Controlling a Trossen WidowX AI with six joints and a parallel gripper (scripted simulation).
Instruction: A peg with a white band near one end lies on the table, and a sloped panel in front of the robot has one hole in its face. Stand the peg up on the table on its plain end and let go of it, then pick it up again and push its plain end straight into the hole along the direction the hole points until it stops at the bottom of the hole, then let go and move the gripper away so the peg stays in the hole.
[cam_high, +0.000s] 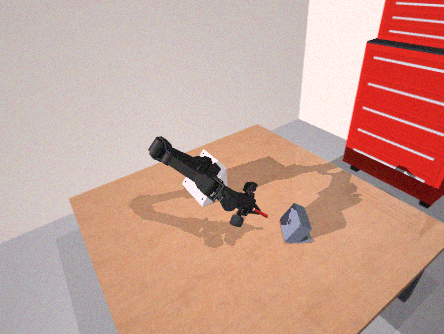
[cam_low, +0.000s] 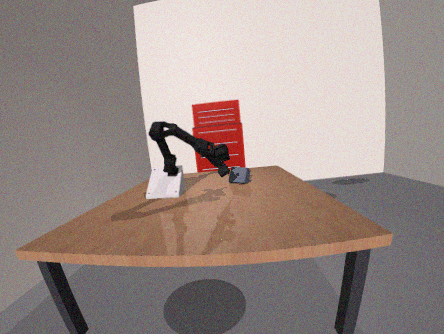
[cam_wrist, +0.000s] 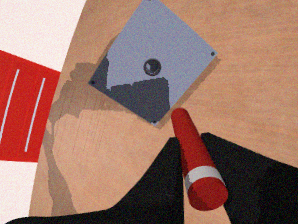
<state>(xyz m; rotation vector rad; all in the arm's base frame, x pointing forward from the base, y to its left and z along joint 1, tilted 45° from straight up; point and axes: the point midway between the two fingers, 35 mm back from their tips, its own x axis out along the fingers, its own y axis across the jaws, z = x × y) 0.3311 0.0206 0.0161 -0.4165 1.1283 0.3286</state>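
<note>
Now: gripper tip 8 cm short of the grey sloped panel, 13 cm to the right of it and 7 cm above it. Round my gripper tip: peg 1 cm behind, 1 cm to the right, 1 cm above.
</note>
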